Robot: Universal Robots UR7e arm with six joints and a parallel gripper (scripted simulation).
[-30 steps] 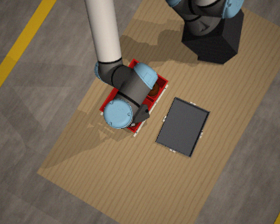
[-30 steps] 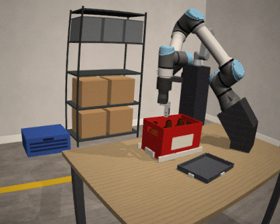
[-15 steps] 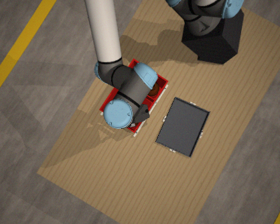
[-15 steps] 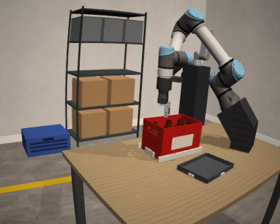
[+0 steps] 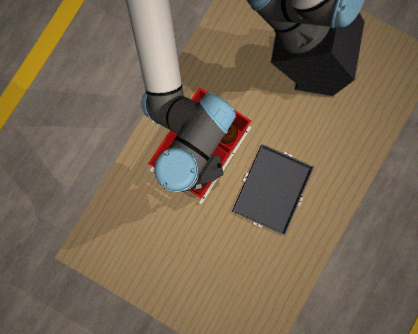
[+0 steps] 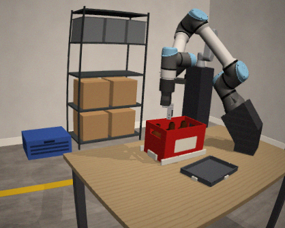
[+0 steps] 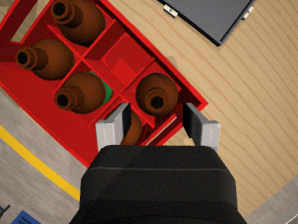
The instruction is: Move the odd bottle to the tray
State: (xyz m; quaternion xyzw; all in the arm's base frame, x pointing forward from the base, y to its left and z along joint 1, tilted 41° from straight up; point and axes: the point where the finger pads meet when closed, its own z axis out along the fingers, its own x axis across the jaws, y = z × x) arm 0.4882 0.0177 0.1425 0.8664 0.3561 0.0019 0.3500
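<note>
Right now my hand is 16 cm above the red crate, 9 cm past it and 4 cm to the left of it. The rest, counted from my hand: dark grey tray: 24 cm to the left, 23 cm below, 9 cm behind.
</note>
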